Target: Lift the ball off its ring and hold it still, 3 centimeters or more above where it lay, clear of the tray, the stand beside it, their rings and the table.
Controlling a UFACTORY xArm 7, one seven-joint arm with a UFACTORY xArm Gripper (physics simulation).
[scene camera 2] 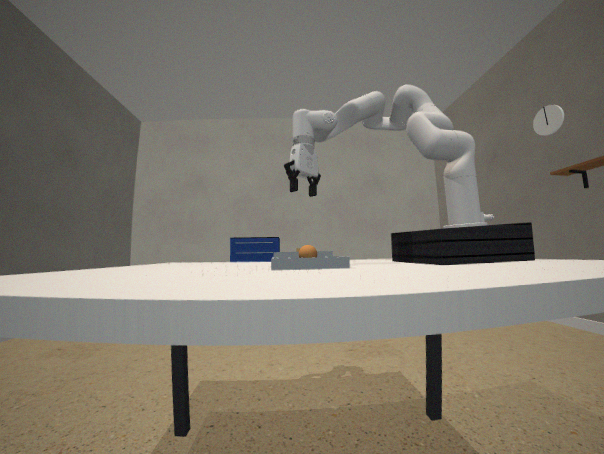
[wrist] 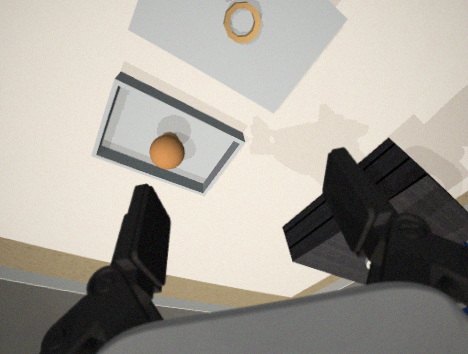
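Note:
The orange ball rests low in the grey tray, near one long wall. Its own ring is almost wholly hidden under it. The flat grey stand lies beside the tray, behind it in the scene view, and bears an empty orange ring. My gripper is wide open with nothing between the fingers. It hangs high above the tray, pointing down with a slight tilt. In the wrist view the ball and tray lie beyond the left fingertip, left of the middle between the fingers.
The white table bears these things. A blue box stands behind and left of the tray in the scene view. The robot's black base block is at the right. The tray's raised walls surround the ball.

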